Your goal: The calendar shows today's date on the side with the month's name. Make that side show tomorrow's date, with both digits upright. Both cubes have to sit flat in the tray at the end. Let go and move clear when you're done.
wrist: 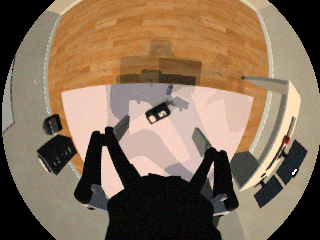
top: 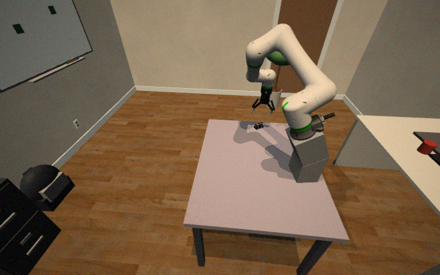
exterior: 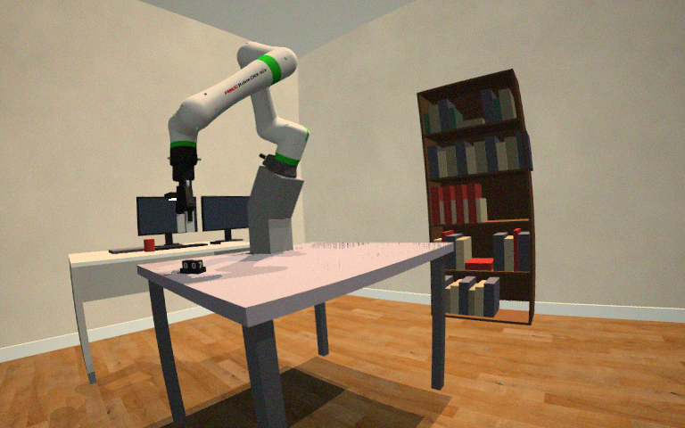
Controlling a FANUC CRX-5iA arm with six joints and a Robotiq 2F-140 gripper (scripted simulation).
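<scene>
My gripper is now 120 mm above the black digit cube.
</scene>
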